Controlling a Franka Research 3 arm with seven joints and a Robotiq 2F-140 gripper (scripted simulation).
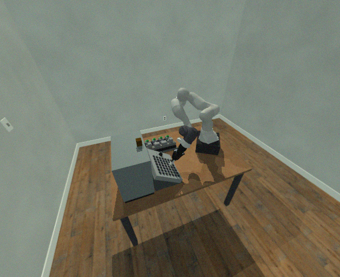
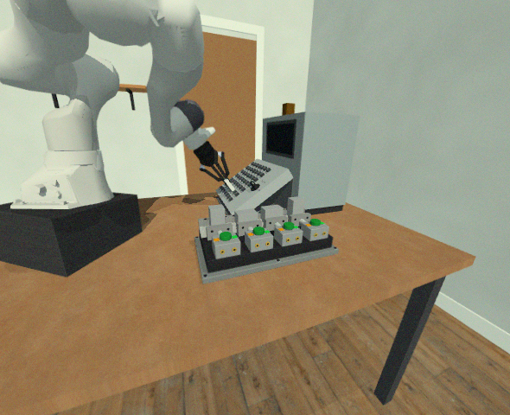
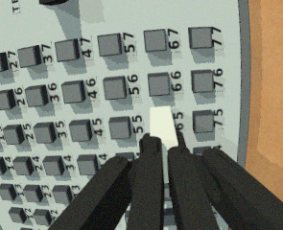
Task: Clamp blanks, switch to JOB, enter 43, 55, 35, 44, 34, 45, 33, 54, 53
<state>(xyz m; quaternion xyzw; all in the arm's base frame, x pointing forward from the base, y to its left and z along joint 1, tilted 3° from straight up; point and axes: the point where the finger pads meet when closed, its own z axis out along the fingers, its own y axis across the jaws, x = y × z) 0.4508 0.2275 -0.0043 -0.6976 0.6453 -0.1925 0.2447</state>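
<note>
My hand is 100 mm short of the key, 50 mm to the right of it and 30 mm below it. From my hand the other things lie so: selector knob: 120 mm to the right, 80 mm ahead, 20 mm above; sloped keypad: 100 mm ahead, 30 mm below.
</note>
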